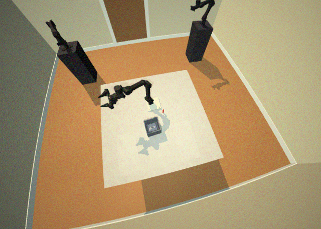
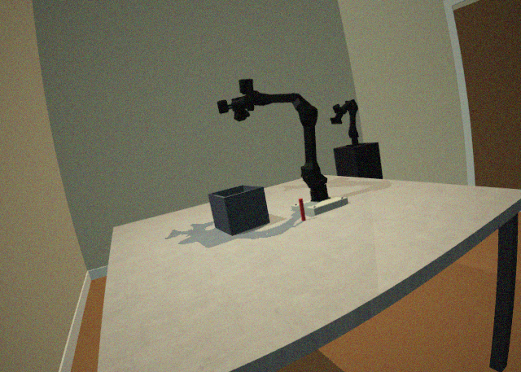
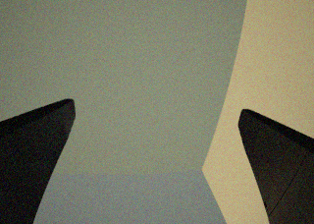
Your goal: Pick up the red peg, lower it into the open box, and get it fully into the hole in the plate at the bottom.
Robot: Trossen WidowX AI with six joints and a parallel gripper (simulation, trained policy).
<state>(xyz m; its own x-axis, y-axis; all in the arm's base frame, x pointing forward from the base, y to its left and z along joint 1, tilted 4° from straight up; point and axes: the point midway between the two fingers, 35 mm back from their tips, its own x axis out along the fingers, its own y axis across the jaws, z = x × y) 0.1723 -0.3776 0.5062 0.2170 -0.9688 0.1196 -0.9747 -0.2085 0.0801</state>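
The red peg is 570 mm to the left of my gripper tip, 460 mm below it and 10 mm behind it. Round my gripper tip: grey plate (450 mm below, 410 mm to the left, 170 mm ahead).
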